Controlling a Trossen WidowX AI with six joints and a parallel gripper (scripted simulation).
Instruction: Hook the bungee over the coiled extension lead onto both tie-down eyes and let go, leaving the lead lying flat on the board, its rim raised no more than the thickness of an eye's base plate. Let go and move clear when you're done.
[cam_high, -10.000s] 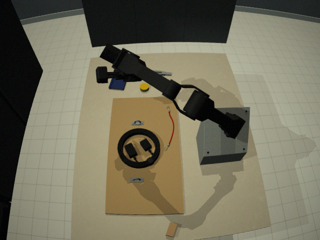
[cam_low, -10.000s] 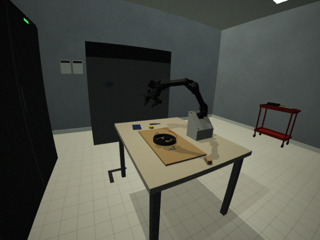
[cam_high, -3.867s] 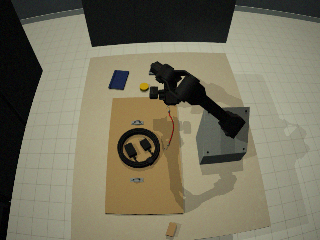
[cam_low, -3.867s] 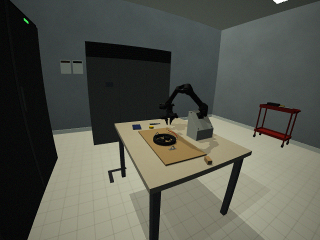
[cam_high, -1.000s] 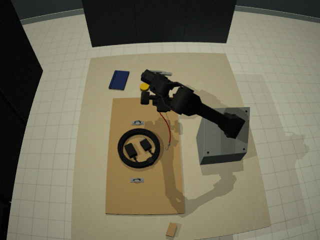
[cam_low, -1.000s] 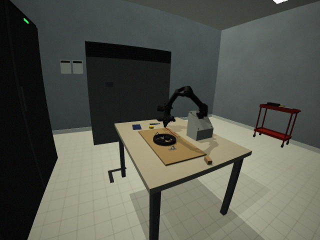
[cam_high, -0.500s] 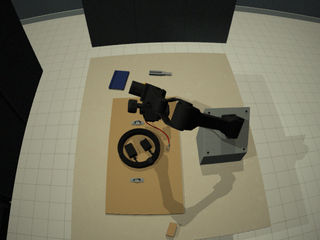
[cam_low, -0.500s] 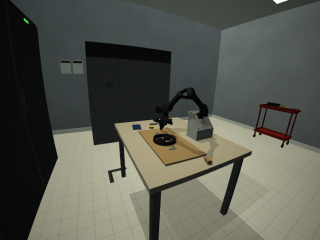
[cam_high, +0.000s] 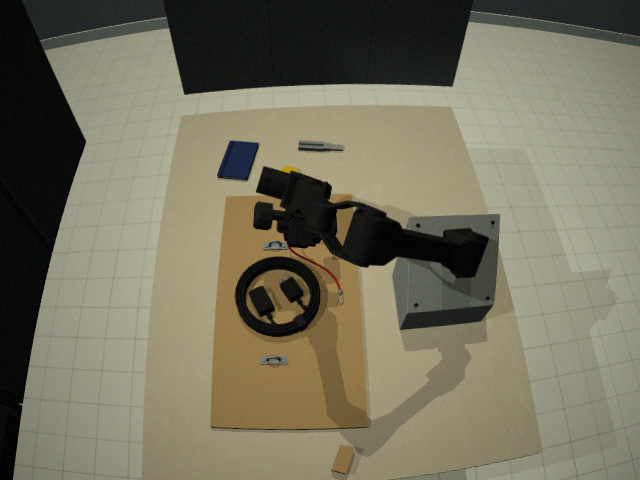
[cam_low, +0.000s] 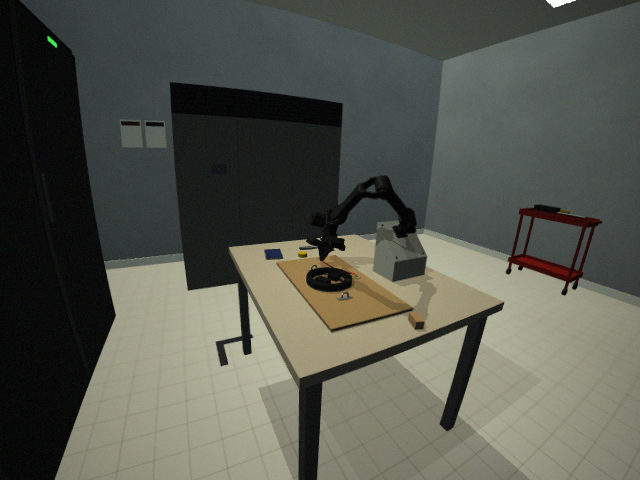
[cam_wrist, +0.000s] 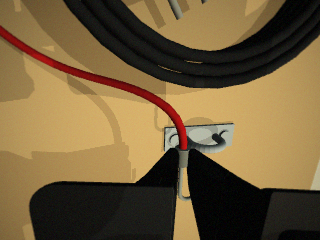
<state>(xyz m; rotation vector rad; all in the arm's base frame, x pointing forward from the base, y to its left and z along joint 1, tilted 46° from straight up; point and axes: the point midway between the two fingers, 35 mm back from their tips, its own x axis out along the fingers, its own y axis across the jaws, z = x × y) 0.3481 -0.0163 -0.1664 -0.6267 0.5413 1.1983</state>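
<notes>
The extension lead coil is 13 cm to the left of my hand, 6 cm below it and 4 cm ahead of it. Round my hand: grey tool: 35 cm to the right, 11 cm behind, 8 cm below; then board: 14 cm to the left, 8 cm below, 2 cm ahead; then yellow disc: 24 cm to the right, 8 cm below.
</notes>
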